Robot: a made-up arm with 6 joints. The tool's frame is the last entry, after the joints.
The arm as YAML. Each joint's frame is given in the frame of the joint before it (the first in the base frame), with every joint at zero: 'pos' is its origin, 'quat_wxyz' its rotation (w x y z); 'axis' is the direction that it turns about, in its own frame. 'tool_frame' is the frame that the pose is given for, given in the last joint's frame.
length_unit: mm
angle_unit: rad
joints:
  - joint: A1
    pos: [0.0, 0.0, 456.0]
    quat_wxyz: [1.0, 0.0, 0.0, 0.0]
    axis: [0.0, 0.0, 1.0]
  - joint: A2
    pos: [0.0, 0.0, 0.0]
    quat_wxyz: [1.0, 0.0, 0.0, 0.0]
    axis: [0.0, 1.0, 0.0]
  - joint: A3
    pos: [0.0, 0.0, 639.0]
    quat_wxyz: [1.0, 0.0, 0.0, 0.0]
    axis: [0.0, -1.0, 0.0]
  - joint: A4
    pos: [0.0, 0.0, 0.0]
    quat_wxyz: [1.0, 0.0, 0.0, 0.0]
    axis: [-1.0, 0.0, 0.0]
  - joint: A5
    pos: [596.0, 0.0, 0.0]
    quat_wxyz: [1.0, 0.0, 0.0, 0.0]
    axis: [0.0, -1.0, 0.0]
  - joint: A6
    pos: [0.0, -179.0, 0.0]
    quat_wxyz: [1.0, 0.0, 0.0, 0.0]
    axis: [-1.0, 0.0, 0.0]
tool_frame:
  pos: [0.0, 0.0, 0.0]
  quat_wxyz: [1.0, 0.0, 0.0, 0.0]
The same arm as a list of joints. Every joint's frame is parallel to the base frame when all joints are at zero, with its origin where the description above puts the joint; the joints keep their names.
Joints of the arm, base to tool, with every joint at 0 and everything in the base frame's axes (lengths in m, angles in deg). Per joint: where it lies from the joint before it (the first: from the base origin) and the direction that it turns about. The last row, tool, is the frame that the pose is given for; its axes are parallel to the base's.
A1: origin 0.0000 0.0000 0.4560 axis +z
A2: origin 0.0000 0.0000 0.0000 axis +y
A3: origin 0.0000 0.0000 0.6390 axis -y
A4: origin 0.0000 0.0000 0.0000 axis -x
A5: origin 0.5960 0.0000 0.0000 axis -y
A6: origin 0.0000 -0.1790 0.0000 axis -x
tool: origin 0.0000 0.0000 0.0000

